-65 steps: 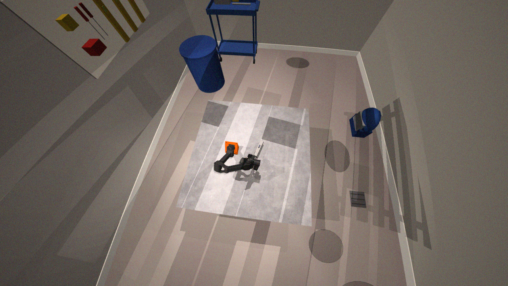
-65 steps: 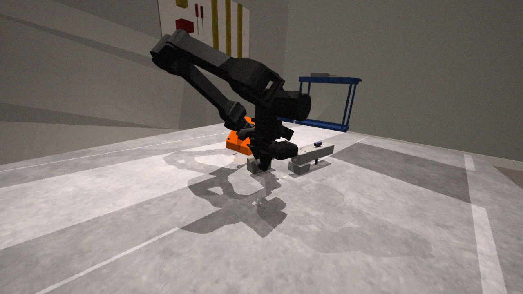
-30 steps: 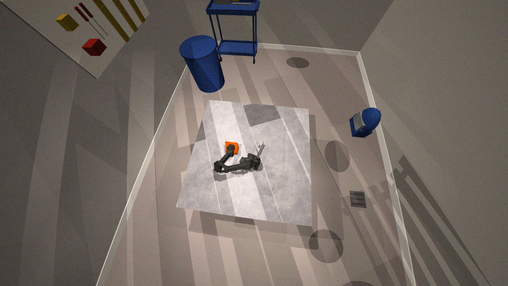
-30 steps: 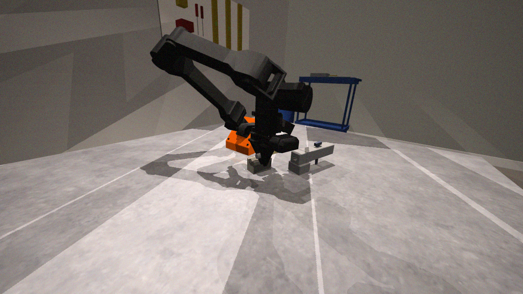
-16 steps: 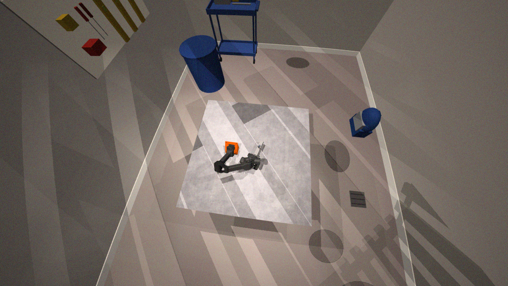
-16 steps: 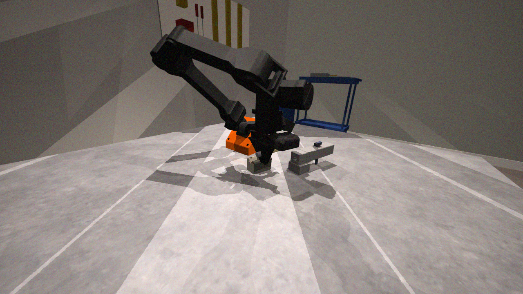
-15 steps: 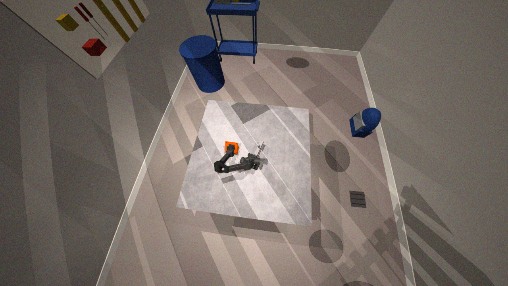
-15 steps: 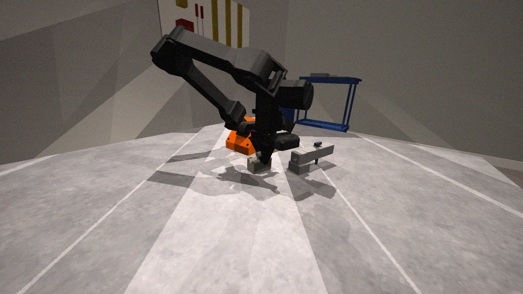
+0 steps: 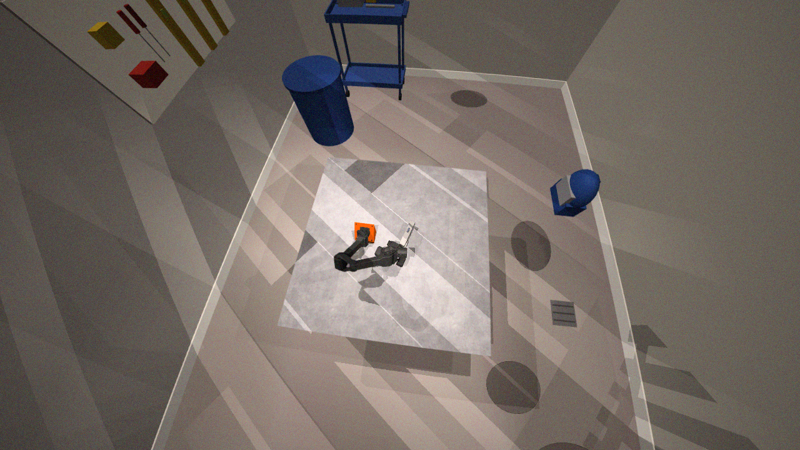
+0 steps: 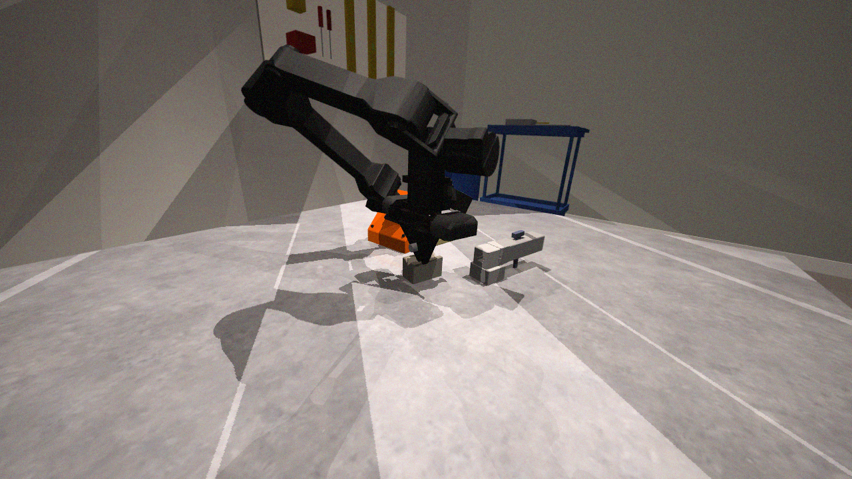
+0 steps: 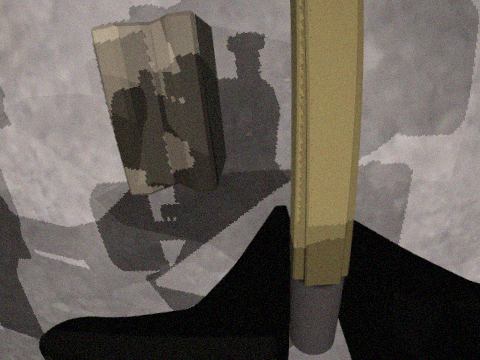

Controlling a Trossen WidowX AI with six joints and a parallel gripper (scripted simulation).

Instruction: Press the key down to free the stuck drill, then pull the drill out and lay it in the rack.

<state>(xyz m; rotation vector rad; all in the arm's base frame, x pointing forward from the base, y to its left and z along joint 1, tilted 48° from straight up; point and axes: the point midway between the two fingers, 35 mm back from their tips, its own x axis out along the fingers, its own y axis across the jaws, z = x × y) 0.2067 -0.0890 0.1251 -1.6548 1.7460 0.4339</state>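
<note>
Right now the drill is 4 cm to the left of my gripper tip, 3 cm above it and 1 cm ahead of it. The rest, counted from my gripper tip: blue key 22 cm to the left, 8 cm ahead, 1 cm below; then rack 5 cm to the left, 4 cm below, 4 cm behind.
</note>
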